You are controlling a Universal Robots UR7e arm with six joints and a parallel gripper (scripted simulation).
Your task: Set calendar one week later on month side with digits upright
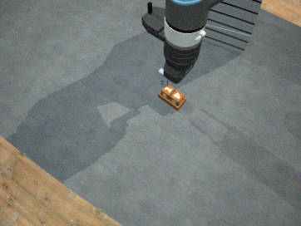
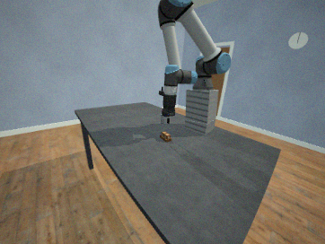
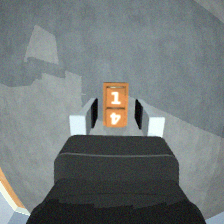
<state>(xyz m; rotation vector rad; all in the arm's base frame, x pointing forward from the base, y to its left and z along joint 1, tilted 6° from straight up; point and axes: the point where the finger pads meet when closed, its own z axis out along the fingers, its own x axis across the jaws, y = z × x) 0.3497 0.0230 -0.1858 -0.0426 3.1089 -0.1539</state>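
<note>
My hand is 9 cm above the cube. Round my hand: tray (11 cm below, 2 cm to the left).
</note>
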